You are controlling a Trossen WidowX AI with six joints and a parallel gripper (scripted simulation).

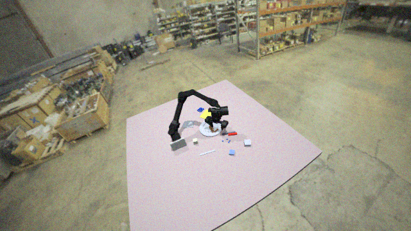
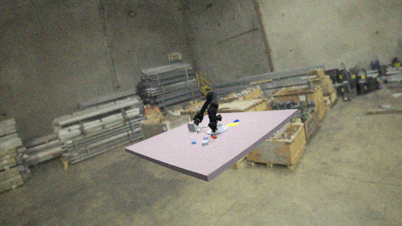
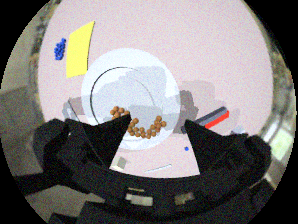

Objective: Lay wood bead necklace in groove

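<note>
My gripper tip is now 8 cm short of the red-handled tool, 9 cm to the left of it and 1 cm above it. From my gripper tip the other things lie so: white stick (15 cm behind, 17 cm to the right, 2 cm below); cream cube (21 cm behind, 4 cm to the right); yellow sheet (2 cm behind, 23 cm to the left, 2 cm below).
</note>
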